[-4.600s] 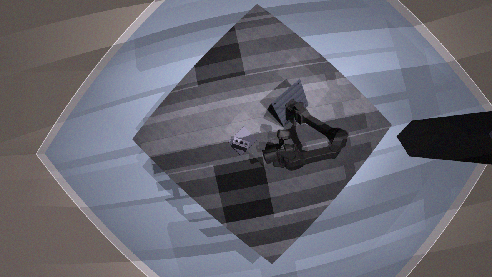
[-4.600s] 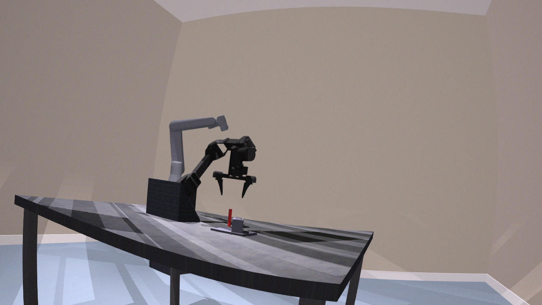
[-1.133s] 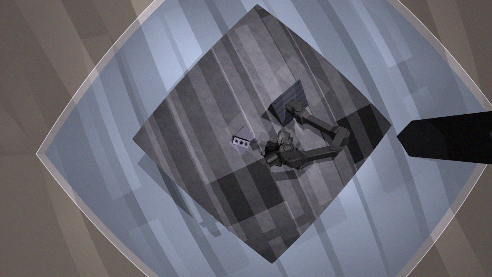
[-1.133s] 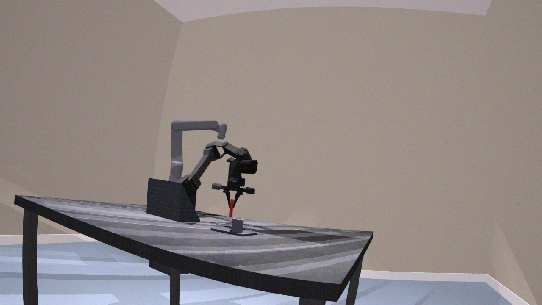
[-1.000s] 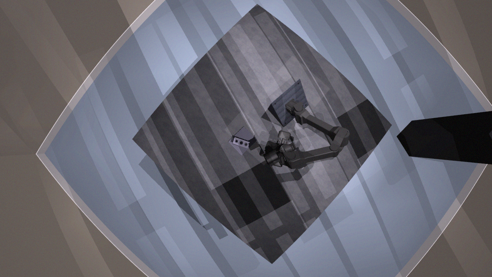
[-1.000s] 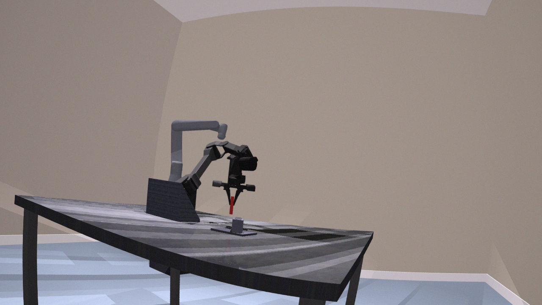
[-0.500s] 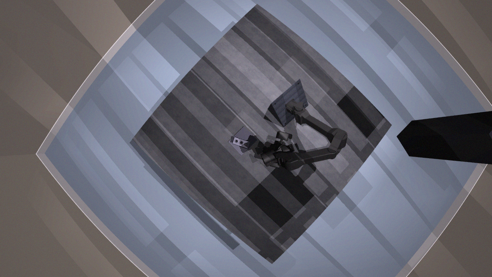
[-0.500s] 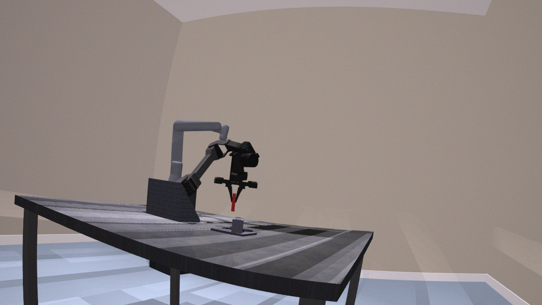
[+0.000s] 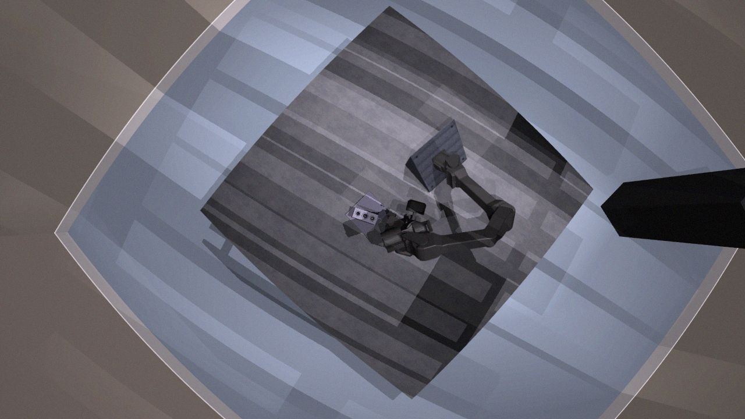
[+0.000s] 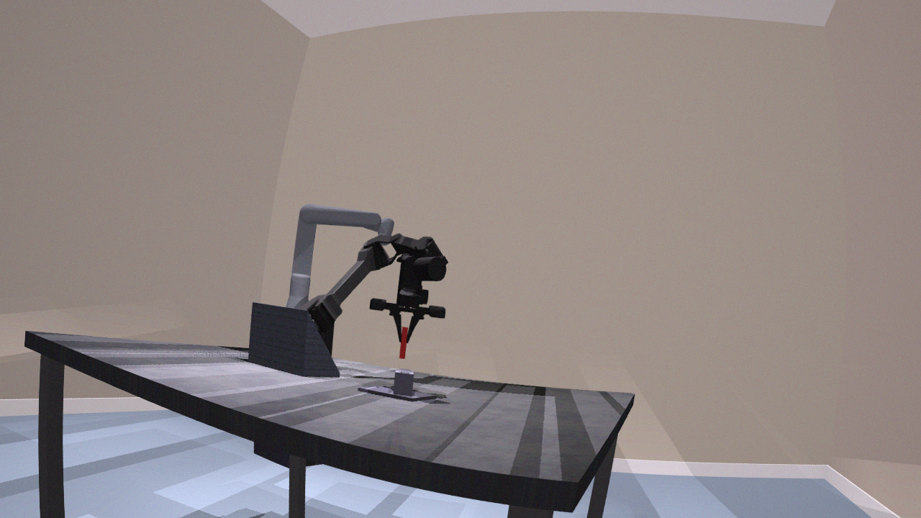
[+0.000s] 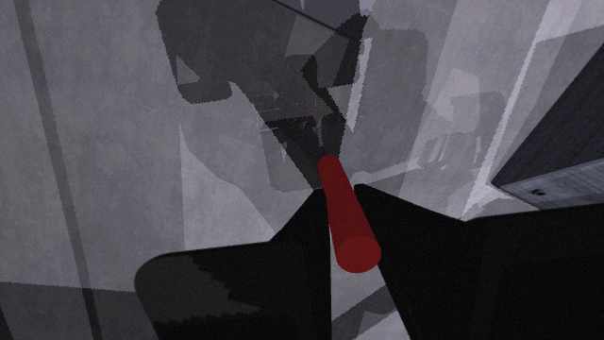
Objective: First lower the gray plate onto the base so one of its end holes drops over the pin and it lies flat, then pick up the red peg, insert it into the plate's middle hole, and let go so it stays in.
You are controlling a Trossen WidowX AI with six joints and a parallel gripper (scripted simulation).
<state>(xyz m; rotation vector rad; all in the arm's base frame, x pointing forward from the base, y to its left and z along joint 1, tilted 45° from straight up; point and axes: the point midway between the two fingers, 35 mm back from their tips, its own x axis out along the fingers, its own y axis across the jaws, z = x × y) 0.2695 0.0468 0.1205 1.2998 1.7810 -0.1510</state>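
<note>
The gray plate is 130 mm to the right of my gripper tip, 100 mm ahead of it and 70 mm below it. Also, from my gripper tip: red peg right at my gripper tip.
</note>
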